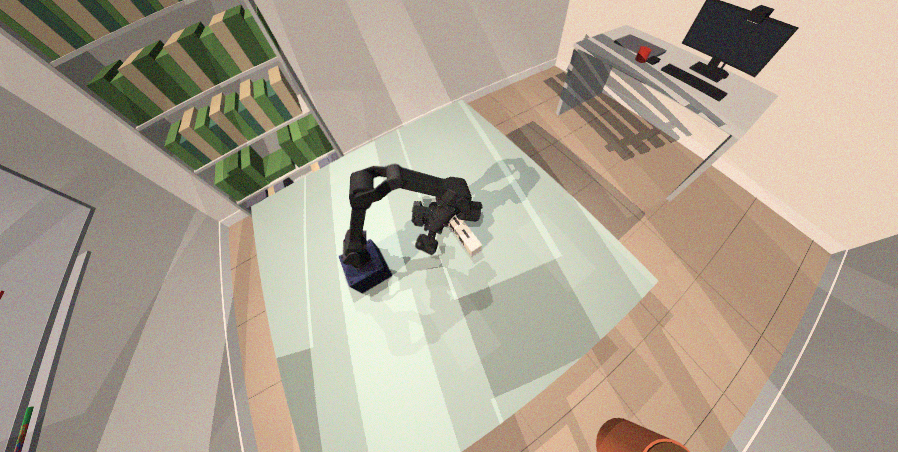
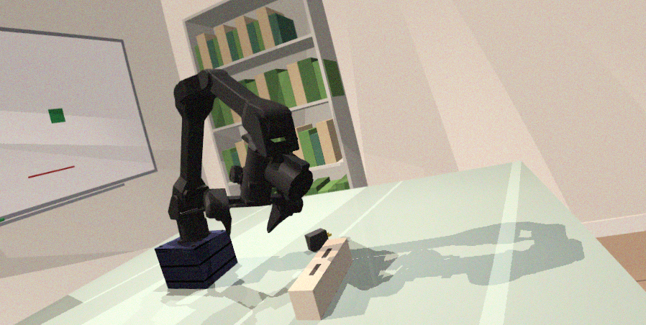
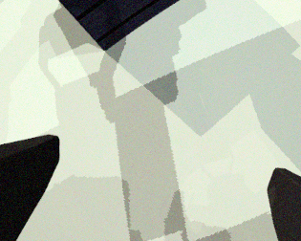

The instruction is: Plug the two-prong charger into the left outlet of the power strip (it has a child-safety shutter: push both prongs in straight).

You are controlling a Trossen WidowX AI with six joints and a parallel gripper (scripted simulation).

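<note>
My gripper tip is 100 mm short of the black two-prong charger, 180 mm to the right of it and 100 mm above it.
</note>
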